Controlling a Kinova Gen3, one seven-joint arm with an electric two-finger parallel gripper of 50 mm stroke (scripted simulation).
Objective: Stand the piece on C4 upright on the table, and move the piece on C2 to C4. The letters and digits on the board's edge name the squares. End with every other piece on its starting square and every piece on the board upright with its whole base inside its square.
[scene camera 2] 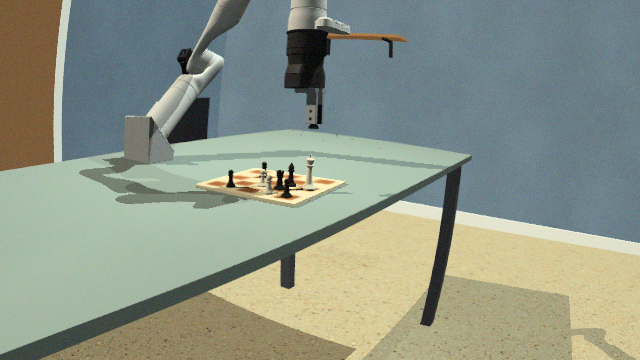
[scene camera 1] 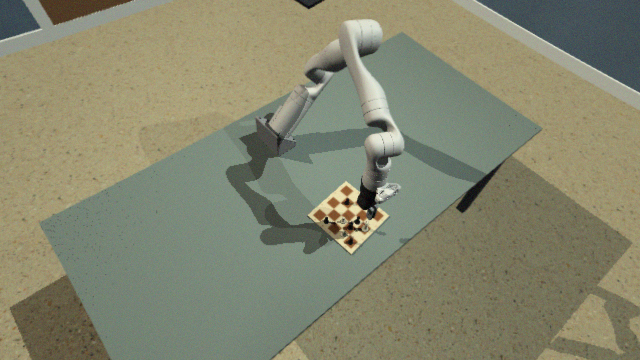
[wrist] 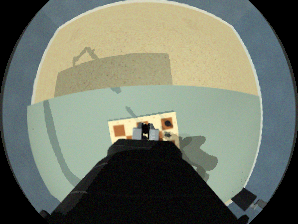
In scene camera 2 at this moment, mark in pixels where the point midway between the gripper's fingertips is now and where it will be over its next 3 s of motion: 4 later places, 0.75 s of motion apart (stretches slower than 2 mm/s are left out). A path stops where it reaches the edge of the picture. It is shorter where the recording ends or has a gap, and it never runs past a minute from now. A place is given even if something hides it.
My gripper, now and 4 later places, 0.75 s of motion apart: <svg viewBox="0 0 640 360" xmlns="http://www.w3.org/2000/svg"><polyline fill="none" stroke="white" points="314,123 333,137 332,161 329,193 330,194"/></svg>
